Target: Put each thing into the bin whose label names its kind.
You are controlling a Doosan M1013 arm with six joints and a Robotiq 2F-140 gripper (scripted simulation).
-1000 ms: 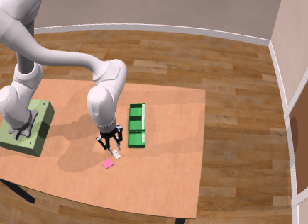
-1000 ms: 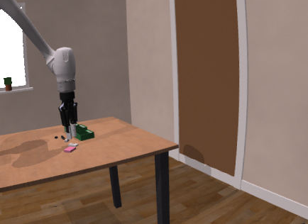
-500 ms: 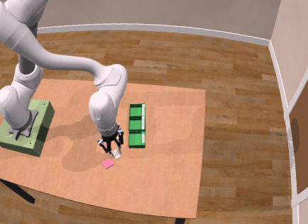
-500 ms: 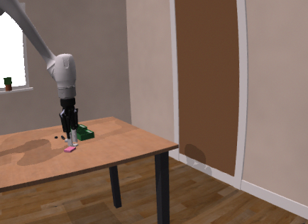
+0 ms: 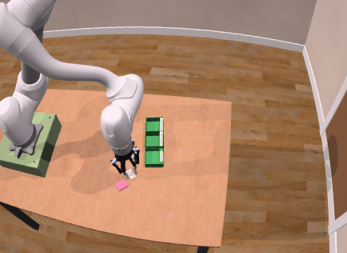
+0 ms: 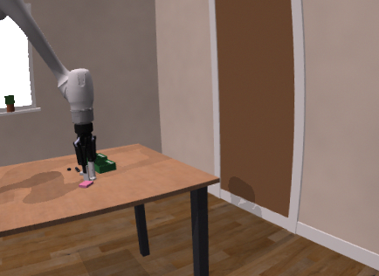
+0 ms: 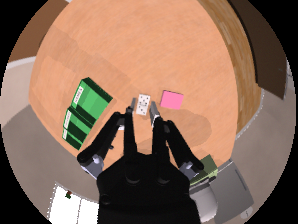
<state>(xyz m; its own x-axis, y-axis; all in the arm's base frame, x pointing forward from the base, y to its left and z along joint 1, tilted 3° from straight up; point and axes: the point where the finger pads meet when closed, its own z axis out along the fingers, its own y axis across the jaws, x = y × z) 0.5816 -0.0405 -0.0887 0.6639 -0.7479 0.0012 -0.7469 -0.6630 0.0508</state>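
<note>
My gripper is now 10 mm past the small white piece, 90 mm to the right of it and 30 mm above it. Also, from my hand: white thing: 30 mm below; black bar: 20 mm behind, 150 mm to the left, 30 mm below; pink block: 30 mm behind, 60 mm to the right, 30 mm below.
</note>
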